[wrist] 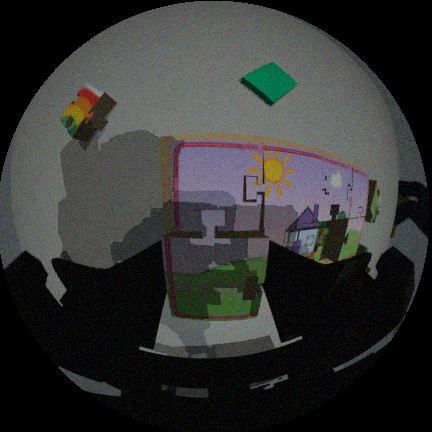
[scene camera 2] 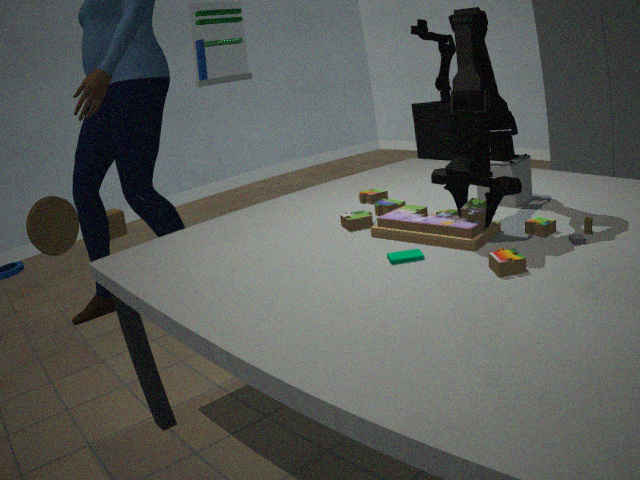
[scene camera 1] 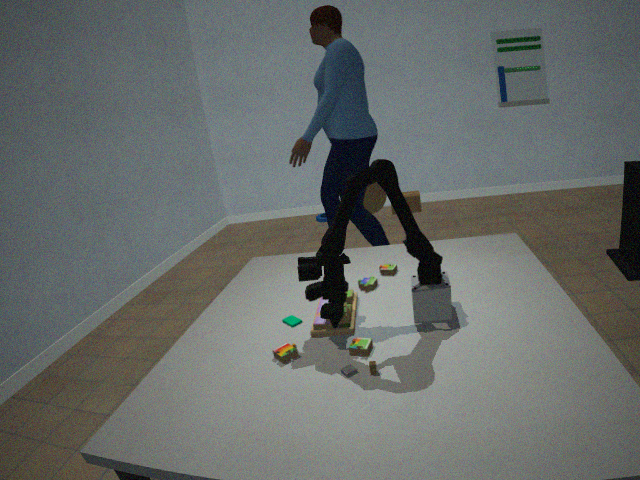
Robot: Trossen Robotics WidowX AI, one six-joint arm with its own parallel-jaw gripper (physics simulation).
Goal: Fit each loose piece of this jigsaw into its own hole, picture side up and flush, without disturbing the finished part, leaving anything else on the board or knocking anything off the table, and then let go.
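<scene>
My gripper (scene camera 1: 336,324) (scene camera 2: 473,219) (wrist: 213,239) points down at the board's near-left end in the wrist view and is shut on a green-hill corner piece (scene camera 2: 473,207) (wrist: 200,295) with a red border, picture side up. The piece stands above the neighbouring sky part; its underside and contact with the board are hidden. The jigsaw board (scene camera 1: 355,316) (scene camera 2: 423,239) (wrist: 166,185) shows sky, sun and house, with a dark hole (wrist: 337,240) right of the house. Loose pieces lie outside it: a rainbow one (scene camera 1: 285,352) (scene camera 2: 507,262) (wrist: 87,112), a green one (scene camera 1: 360,347) (scene camera 2: 540,226), and several at its far end.
A green tile (scene camera 1: 292,320) (scene camera 2: 405,256) (wrist: 270,83) lies beside the board. A small grey block (scene camera 1: 349,370) (scene camera 2: 577,239) and a brown peg (scene camera 1: 373,367) (scene camera 2: 588,225) lie beyond the green piece. A person (scene camera 1: 343,93) (scene camera 2: 124,103) is behind the table.
</scene>
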